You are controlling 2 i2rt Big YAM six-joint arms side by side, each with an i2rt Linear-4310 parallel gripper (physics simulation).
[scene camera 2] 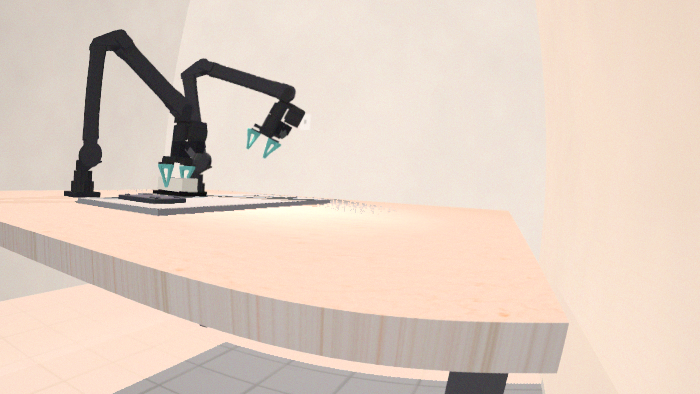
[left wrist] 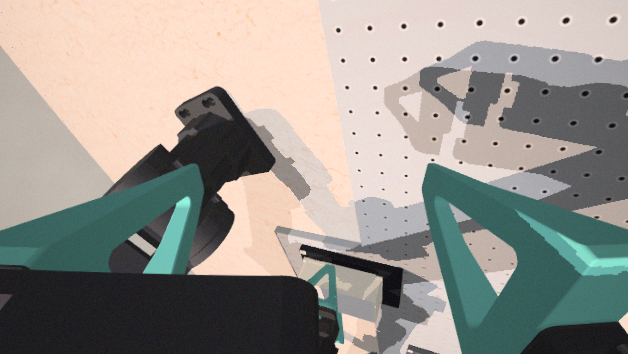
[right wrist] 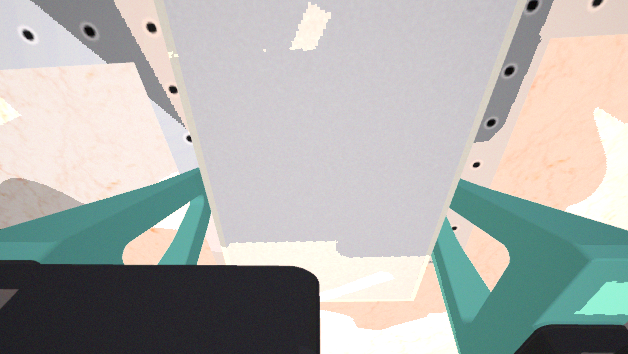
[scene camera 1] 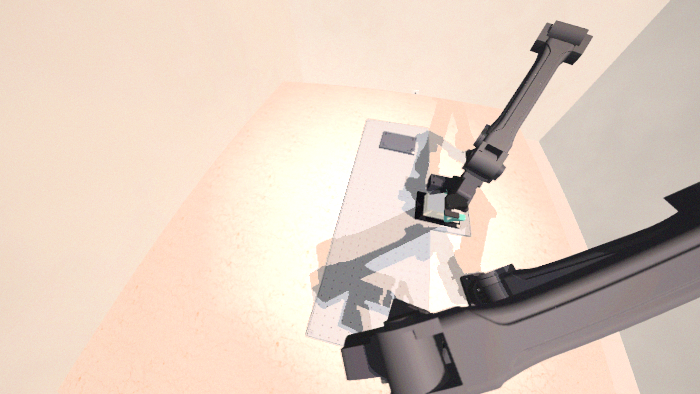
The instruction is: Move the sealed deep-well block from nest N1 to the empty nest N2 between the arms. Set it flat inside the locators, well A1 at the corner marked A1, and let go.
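Where they show: left gripper, fingertip midpoint: [scene camera 2: 255, 153] [left wrist: 312, 176]; right gripper, fingertip midpoint: [left wrist: 333, 280] [right wrist: 315, 177] [scene camera 1: 445, 209]; left arm's base, origin of the base link: [left wrist: 228, 133] [scene camera 1: 477, 294]; right arm's base, origin of the base link: [scene camera 2: 82, 196].
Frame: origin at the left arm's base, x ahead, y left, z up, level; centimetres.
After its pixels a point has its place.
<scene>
The pale sealed block [scene camera 1: 436, 205] {x 6.9, y -29.1, z 6.7 cm} [scene camera 2: 190, 185] {x 9.2, y -31.6, z 4.5 cm} [left wrist: 359, 287] {x 8.1, y -27.0, z 5.1 cm} [right wrist: 325, 125] {x 5.9, y -30.3, z 6.7 cm} rests over the black nest [scene camera 1: 420, 204] {x 10.4, y -32.4, z 2.5 cm} [left wrist: 392, 286] {x 11.3, y -30.9, z 2.5 cm}, midway between the arms. Black nest shows along its left and near sides in scene camera 1. I cannot tell whether it lies flat inside the locators; the A1 mark is not visible. The grey nest [scene camera 1: 397, 142] {x 10.7, y -66.5, z 2.5 cm} [scene camera 2: 150, 198] {x 13.6, y -75.1, z 2.4 cm} is empty. No nest label is readable. My right gripper [scene camera 2: 176, 181] {x 2.1, y -28.6, z 3.5 cm} [right wrist: 315, 177] {x 2.1, y -28.6, z 3.5 cm} is open, one finger beside each long side of the block. My left gripper [scene camera 2: 257, 152] {x 23.7, y 4.4, z 16.6 cm} [left wrist: 312, 176] {x 23.7, y 4.4, z 16.6 cm} is open, empty and high above the board.
The perforated board [scene camera 1: 345, 210] {x 38.2, y -33.6, z 1.3 cm} [scene camera 2: 225, 203] {x 27.8, y -54.1, z 1.2 cm} [left wrist: 365, 75] {x 20.7, y 1.9, z 1.3 cm} lies on the wooden table [scene camera 1: 225, 250] {x 81.6, y -22.7, z 0.0 cm} [scene camera 2: 350, 265] {x 58.5, y -120.6, z 0.0 cm}. A dark arm base [left wrist: 220, 130] {x 3.5, y 2.2, z 3.4 cm} stands beside the board in the left wrist view. The left arm covers the lower right in scene camera 1 and hides its gripper there.
</scene>
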